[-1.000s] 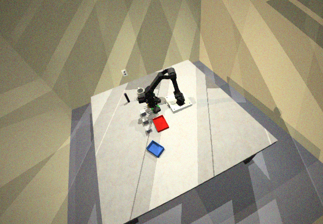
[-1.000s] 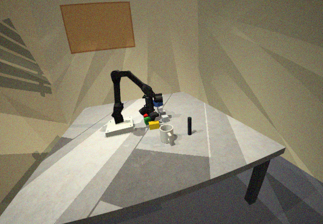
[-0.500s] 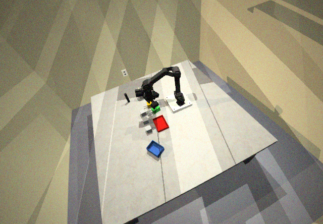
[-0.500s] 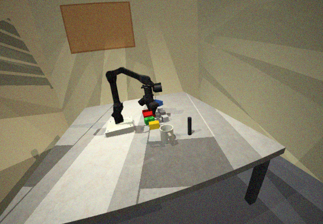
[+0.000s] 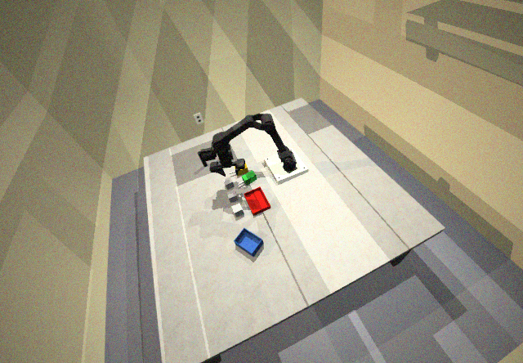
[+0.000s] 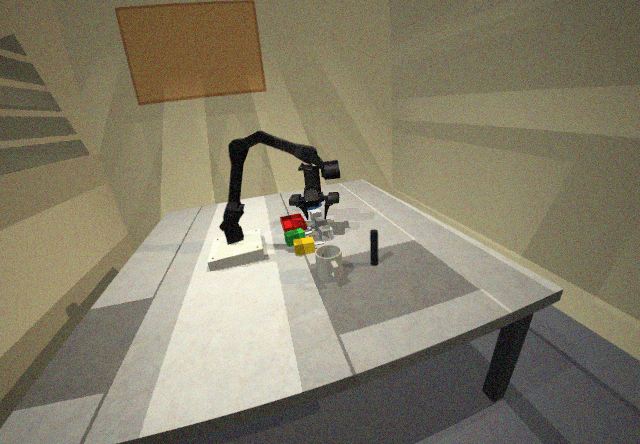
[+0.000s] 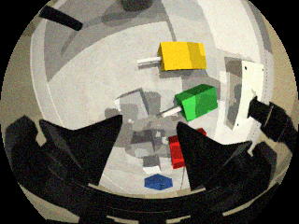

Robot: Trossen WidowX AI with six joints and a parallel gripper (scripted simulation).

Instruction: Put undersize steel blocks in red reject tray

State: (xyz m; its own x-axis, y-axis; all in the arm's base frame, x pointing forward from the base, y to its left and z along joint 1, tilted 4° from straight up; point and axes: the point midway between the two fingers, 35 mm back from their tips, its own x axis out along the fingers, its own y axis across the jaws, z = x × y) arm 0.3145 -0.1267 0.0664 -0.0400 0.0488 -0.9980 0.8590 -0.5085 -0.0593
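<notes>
The red reject tray is 40 mm behind my gripper tip, 190 mm to the left of it and 80 mm below it. Also, from my gripper tip: green GO gauge: 60 mm behind, 30 mm to the left, 60 mm below; then yellow block: 60 mm behind, 70 mm to the right, 60 mm below; then steel block: 50 mm ahead, 80 mm to the left, 60 mm below.
</notes>
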